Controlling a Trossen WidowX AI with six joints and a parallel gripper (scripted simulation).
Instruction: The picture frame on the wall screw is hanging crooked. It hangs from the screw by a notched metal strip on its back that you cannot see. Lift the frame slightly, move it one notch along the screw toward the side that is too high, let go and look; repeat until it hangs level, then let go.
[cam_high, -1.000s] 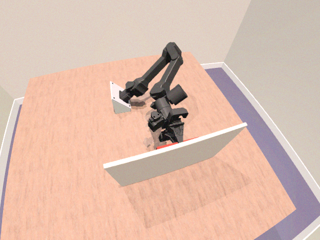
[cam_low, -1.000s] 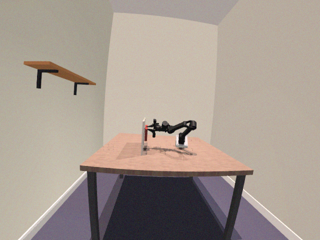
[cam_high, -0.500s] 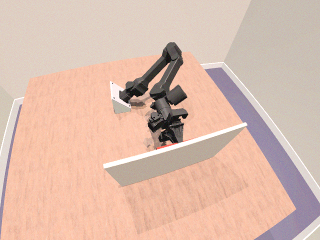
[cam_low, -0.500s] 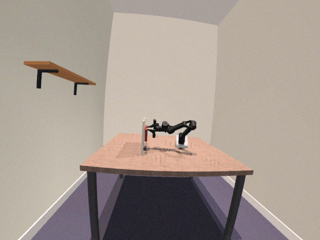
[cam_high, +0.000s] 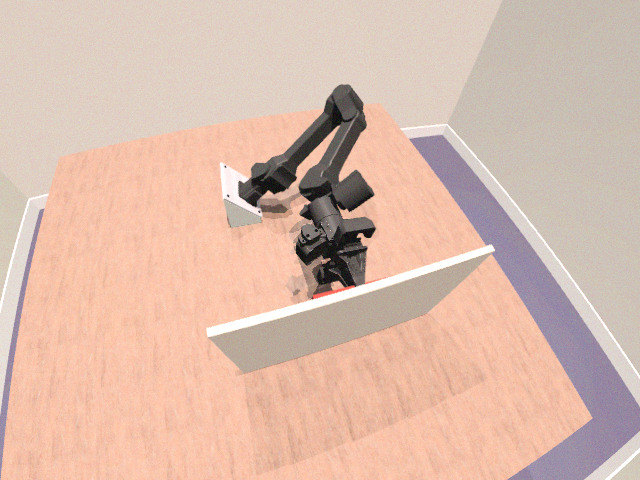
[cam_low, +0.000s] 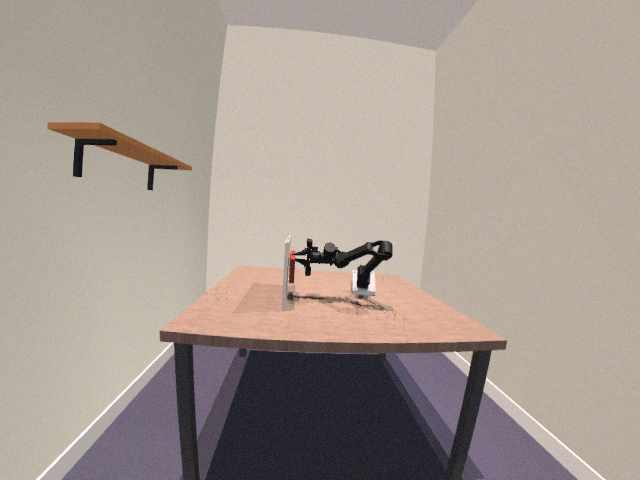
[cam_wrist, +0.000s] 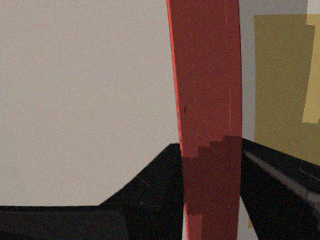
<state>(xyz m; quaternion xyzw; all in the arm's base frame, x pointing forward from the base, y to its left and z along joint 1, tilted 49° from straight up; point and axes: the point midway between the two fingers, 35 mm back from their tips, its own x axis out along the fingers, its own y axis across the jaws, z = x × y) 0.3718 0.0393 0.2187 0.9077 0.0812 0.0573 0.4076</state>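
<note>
The picture frame is 5 cm below my gripper tip and 1 cm to the right of it. Also, from my gripper tip: wall panel (6 cm below, 2 cm ahead, 1 cm to the right).
</note>
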